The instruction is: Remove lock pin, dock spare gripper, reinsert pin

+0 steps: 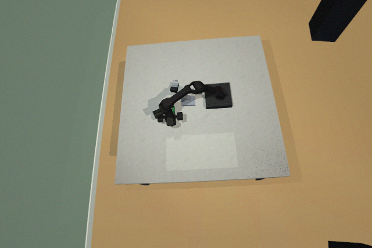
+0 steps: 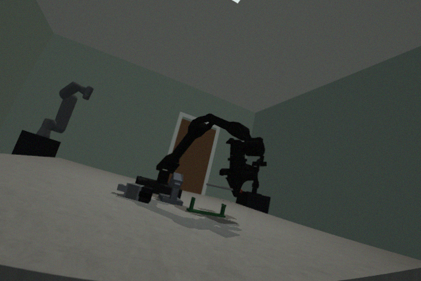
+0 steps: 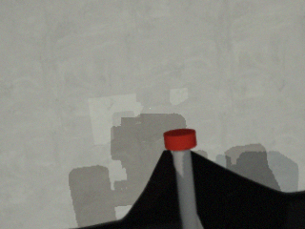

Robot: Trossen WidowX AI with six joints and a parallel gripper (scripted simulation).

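Now: gripper tip 100 mm to the left of the green rack, 50 mm above it and 20 mm short of it. From my gripper tip the other things lie so: spare gripper (360 mm to the right, 60 mm below, 30 mm ahead); grey mount socket (220 mm to the right, 80 mm behind, 20 mm below).
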